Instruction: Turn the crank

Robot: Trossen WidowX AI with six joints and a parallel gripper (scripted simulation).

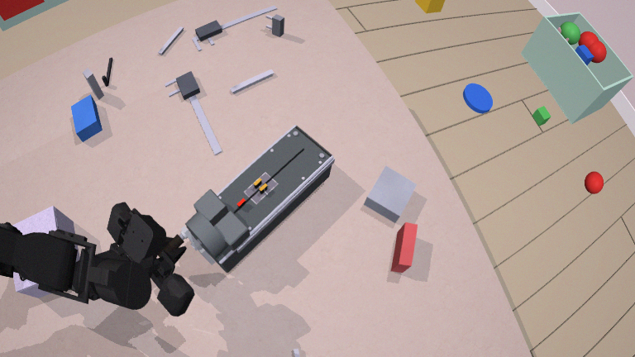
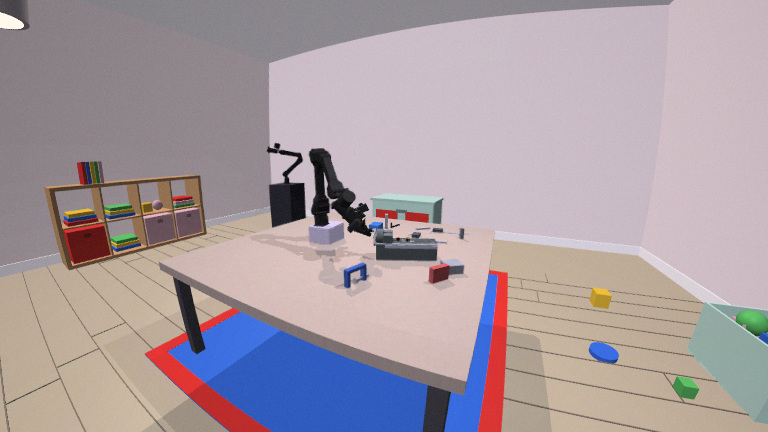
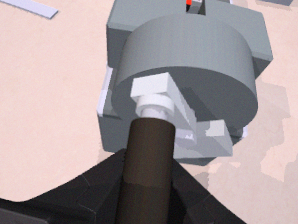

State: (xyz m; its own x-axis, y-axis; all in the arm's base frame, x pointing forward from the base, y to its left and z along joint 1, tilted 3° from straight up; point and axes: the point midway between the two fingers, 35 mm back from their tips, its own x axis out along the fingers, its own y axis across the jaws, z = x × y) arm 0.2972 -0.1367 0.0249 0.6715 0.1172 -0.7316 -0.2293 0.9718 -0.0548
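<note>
Now: gripper tip 20 mm past the dark brown crank handle and 20 mm below it. The rest, counted from my gripper tip: red pointer (120 mm ahead, 10 mm to the left, 10 mm below); then red block (320 mm ahead, 180 mm to the right, 60 mm below); then grey block (360 mm ahead, 80 mm to the right, 70 mm below).
</note>
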